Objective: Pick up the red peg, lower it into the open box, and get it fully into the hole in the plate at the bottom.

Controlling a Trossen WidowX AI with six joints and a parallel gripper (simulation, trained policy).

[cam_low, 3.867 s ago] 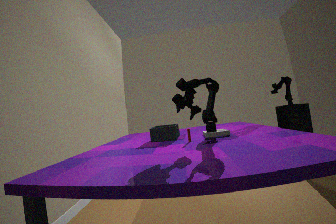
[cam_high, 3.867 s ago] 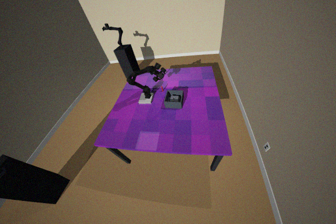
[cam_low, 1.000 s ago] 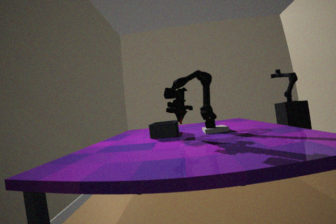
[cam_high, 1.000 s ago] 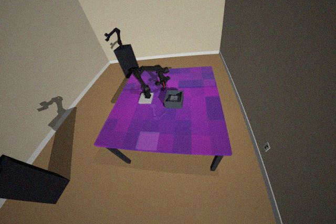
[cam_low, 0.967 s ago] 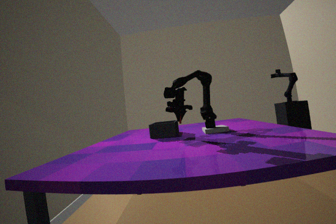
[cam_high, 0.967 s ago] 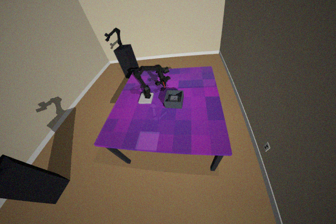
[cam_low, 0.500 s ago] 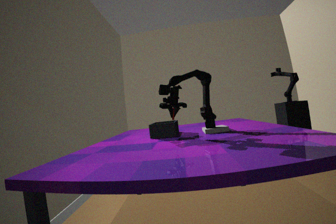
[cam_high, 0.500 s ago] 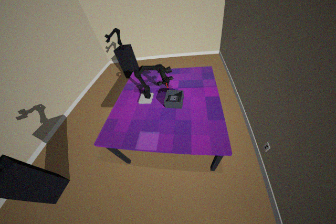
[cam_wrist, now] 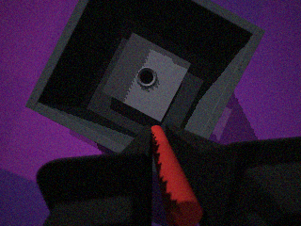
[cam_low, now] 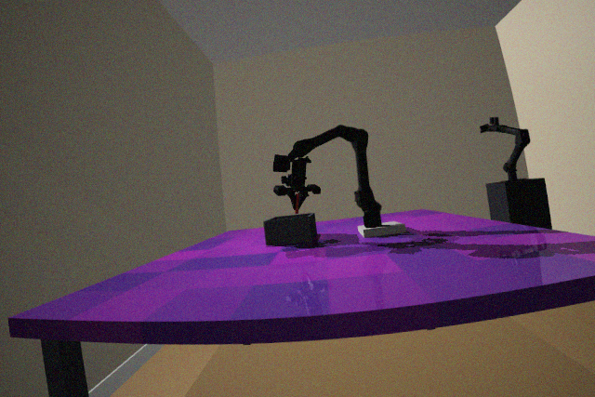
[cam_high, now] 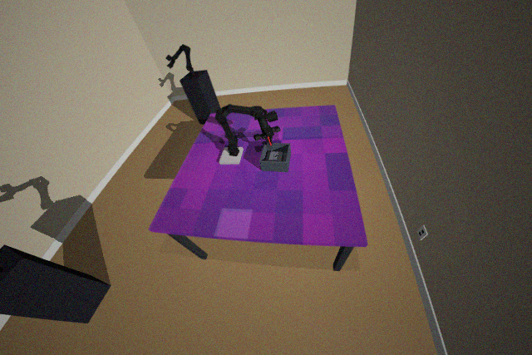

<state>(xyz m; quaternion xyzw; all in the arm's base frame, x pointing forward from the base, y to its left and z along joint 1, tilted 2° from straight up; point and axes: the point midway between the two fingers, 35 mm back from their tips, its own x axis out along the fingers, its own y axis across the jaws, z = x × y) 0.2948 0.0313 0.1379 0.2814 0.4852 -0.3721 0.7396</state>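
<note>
My gripper tip is now 4 cm short of the grey plate, 5 cm to the left of it and 8 cm above it. Round my gripper tip: dark box: 4 cm ahead, 5 cm to the right, 10 cm below; red peg: 1 cm behind, 1 cm to the left, 2 cm above.
</note>
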